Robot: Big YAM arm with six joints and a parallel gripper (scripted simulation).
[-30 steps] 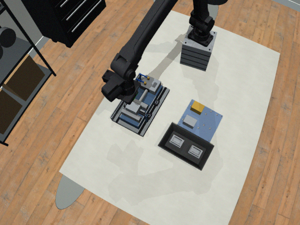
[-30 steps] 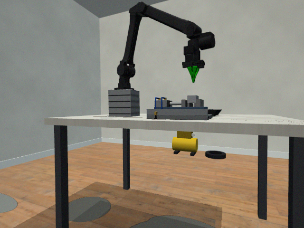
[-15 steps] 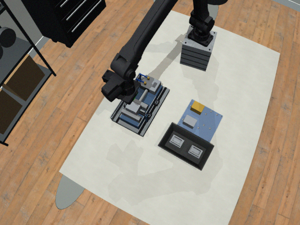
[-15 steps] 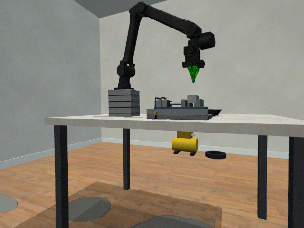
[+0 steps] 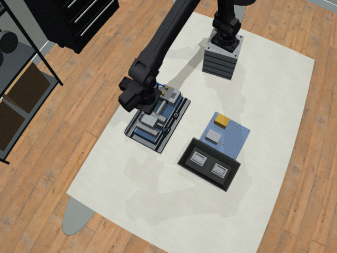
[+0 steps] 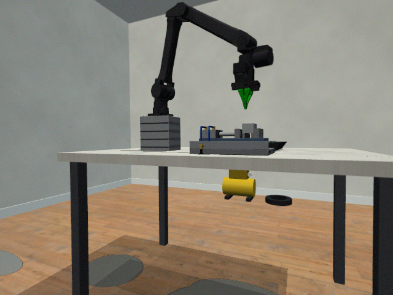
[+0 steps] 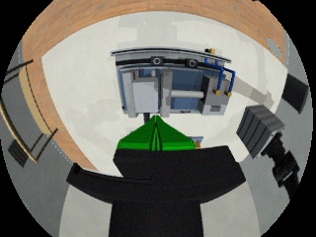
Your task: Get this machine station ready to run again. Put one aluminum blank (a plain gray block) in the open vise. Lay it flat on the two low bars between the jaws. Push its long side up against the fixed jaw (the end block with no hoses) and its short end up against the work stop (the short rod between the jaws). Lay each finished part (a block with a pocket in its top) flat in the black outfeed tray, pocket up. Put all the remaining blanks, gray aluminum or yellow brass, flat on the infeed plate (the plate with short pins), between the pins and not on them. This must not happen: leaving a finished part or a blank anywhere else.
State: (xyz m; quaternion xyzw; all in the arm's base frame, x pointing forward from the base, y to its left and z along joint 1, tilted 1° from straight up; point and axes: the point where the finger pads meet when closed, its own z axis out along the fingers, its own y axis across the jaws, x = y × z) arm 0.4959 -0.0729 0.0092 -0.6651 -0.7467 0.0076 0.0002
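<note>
My hand is 14 cm past the hose-end block, 1 cm to the left of it and 11 cm above it. From my hand the other things lie so: yellow brass blank (19 cm behind, 25 cm to the left, 16 cm below).
</note>
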